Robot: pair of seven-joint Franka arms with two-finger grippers.
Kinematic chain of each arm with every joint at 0, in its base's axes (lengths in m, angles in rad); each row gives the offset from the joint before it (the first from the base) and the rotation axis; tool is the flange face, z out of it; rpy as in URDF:
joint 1: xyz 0 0 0.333 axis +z
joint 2: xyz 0 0 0 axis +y
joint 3: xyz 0 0 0.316 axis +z
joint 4: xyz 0.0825 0 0 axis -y
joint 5: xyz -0.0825 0 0.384 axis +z
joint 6: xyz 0 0 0 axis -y
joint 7: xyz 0.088 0 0 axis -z
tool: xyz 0 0 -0.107 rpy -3.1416 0 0
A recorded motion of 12 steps. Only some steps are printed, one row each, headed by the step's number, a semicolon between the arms.
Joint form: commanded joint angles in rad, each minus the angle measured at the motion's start. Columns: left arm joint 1, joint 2, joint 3, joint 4, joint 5, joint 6, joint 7; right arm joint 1, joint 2, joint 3, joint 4, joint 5, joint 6, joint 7.
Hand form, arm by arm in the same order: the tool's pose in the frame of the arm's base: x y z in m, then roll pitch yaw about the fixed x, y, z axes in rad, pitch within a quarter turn. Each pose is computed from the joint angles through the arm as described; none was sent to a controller.
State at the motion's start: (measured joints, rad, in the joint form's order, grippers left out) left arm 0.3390 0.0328 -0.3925 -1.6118 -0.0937 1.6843 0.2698; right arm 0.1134 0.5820 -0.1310 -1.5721 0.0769 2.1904 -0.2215
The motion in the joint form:
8: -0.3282 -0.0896 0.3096 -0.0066 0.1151 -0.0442 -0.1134; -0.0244 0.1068 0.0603 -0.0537 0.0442 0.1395 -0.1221
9: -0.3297 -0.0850 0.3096 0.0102 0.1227 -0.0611 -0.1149; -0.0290 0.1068 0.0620 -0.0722 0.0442 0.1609 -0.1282
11: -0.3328 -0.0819 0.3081 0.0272 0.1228 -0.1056 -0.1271; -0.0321 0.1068 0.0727 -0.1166 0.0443 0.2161 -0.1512
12: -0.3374 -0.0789 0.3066 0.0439 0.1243 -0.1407 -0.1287; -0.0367 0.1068 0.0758 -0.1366 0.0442 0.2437 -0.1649
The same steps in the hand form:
8: 0.5425 -0.0384 0.6394 -3.1035 -0.0732 -0.2306; 0.6925 0.0208 0.2205 -3.1054 -0.0305 0.2952
9: 0.5424 -0.0383 0.6433 -3.0972 -0.0676 -0.2305; 0.6892 0.0179 0.2145 -3.1070 -0.0332 0.2963
11: 0.5388 -0.0404 0.6455 -3.1026 -0.0379 -0.2212; 0.6807 0.0206 0.2006 -3.1086 -0.0444 0.3201
12: 0.5360 -0.0431 0.6486 -3.1044 -0.0166 -0.2245; 0.6771 0.0185 0.1948 -3.1119 -0.0518 0.3298

